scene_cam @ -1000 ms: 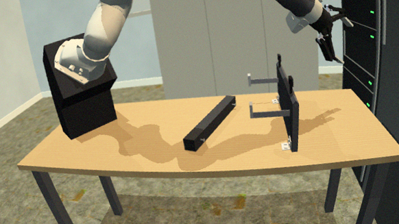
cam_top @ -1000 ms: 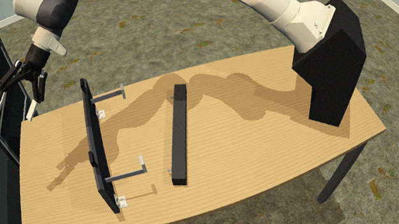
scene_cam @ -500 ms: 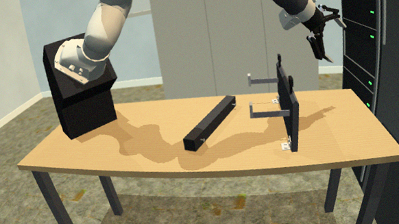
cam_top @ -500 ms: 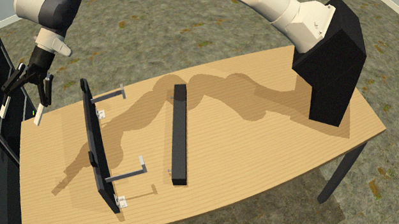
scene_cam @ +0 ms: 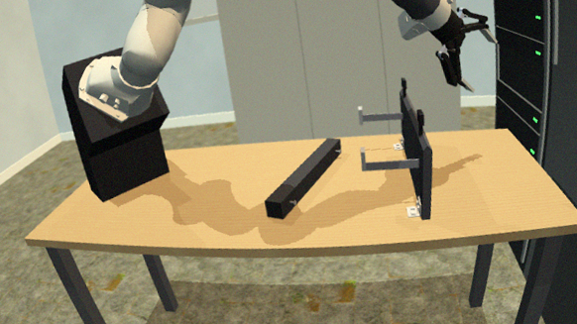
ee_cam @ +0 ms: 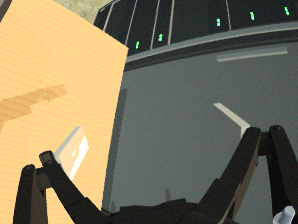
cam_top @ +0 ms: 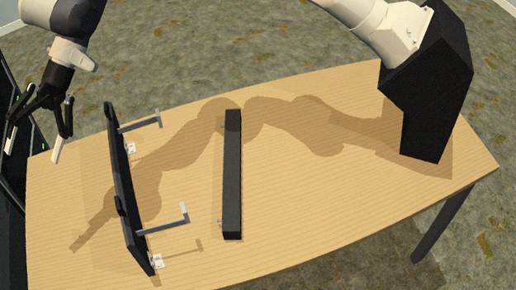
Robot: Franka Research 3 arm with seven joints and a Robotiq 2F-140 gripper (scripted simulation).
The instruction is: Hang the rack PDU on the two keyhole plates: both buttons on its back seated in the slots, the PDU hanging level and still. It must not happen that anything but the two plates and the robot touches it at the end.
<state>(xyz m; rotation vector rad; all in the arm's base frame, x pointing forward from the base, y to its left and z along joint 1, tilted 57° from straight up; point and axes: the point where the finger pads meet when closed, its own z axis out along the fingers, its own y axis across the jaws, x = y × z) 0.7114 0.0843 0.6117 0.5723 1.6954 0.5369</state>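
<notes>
My hand is 410 mm past the rack PDU, 270 mm above it and 190 mm to the right of it. The rest, counted from my hand: dark upright panel (210 mm below, 170 mm behind, 80 mm to the left).
</notes>
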